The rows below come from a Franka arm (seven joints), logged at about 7 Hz.
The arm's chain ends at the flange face. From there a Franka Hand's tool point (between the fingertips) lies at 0.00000 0.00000 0.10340 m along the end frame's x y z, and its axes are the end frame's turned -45 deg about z.
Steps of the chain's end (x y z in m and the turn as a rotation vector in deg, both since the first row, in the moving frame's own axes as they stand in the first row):
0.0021, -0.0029, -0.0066, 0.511, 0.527, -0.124
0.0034, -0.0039, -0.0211, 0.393, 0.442, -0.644
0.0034, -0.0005, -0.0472, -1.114, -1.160, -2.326
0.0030, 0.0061, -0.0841, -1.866, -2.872, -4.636
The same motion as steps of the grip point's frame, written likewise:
0.0049, -0.0005, -0.0066, -0.011, 0.734, -0.124
0.0062, -0.0003, -0.0211, -0.035, 0.590, -0.644
-0.0001, 0.0021, -0.0472, 0.033, -1.608, -2.326
-0.0083, 0.0054, -0.0843, 0.711, -3.350, -4.636

